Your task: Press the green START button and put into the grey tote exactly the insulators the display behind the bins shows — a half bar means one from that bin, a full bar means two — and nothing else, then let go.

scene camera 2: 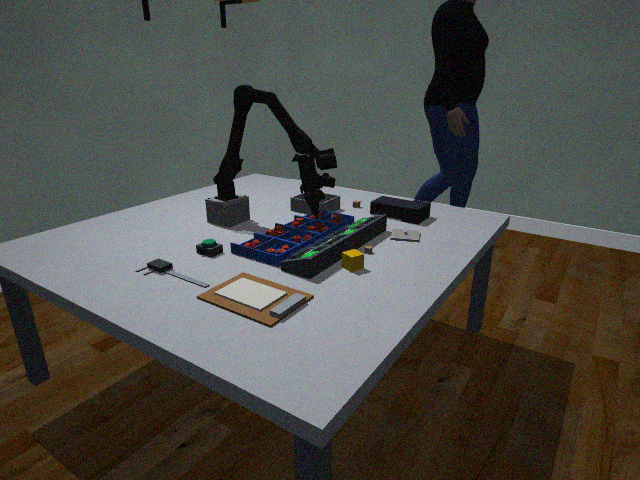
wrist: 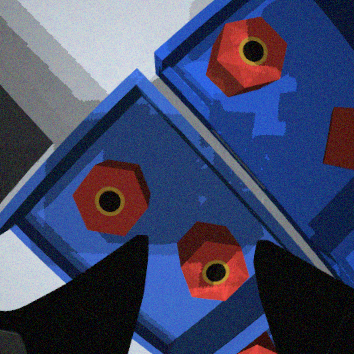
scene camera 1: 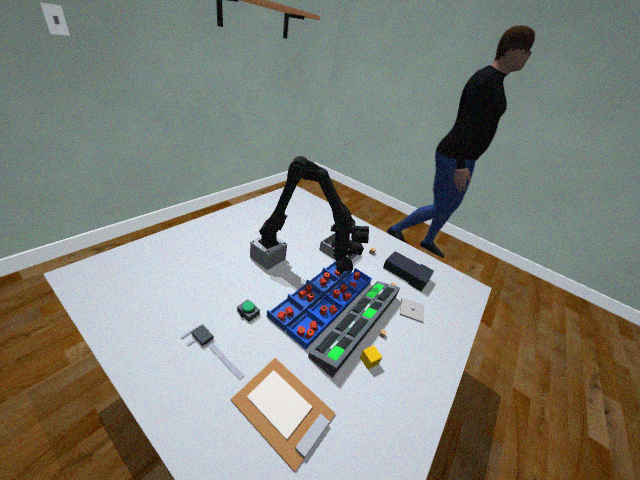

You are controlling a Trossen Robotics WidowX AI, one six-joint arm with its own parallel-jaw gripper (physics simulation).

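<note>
The gripper (scene camera 1: 343, 267) (scene camera 2: 316, 210) (wrist: 202, 243) is open and points down over the end bin near the tote. In the wrist view a red insulator (wrist: 205, 245) shows between the fingertips, not gripped, and another insulator (wrist: 87, 197) lies beyond the left finger. The blue bins (scene camera 1: 297, 338) (scene camera 2: 255, 257) stand in two rows and hold red insulators. The grey tote (scene camera 1: 327, 246) (scene camera 2: 301, 205) is partly hidden by the arm, and its inside cannot be made out. The green START button (scene camera 1: 248, 306) (scene camera 2: 208, 242) stands beside the bins. The display (scene camera 1: 351, 326) (scene camera 2: 323, 259) shows green bars in three places.
A black box (scene camera 1: 408, 269) (scene camera 2: 400, 209) stands beyond the display. A yellow cube (scene camera 1: 371, 356) (scene camera 2: 352, 260) and a light plate (scene camera 1: 412, 310) (scene camera 2: 405, 236) lie beside it. A caliper (scene camera 1: 202, 335) (scene camera 2: 159, 265) and a clipboard (scene camera 1: 250, 396) (scene camera 2: 214, 296) lie nearer. A person (scene camera 1: 473, 113) (scene camera 2: 454, 56) stands behind the table.
</note>
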